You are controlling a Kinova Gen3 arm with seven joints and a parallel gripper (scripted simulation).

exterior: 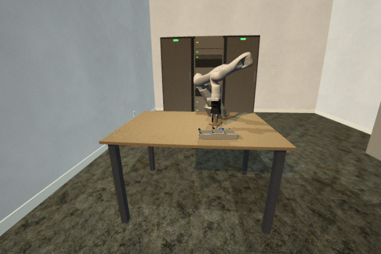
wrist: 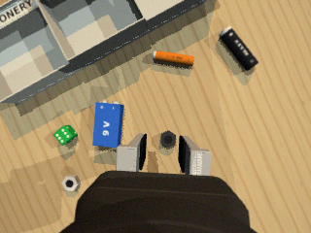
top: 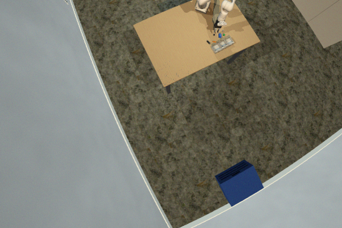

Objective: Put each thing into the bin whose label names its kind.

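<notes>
Right now my hand is 70 mm above the black part. From my hand the other things lie so: blue 9V battery (50 mm ahead, 30 mm to the left, 60 mm below); orange battery (70 mm ahead, 60 mm to the right, 70 mm below); green die (60 mm ahead, 90 mm to the left, 60 mm below).
</notes>
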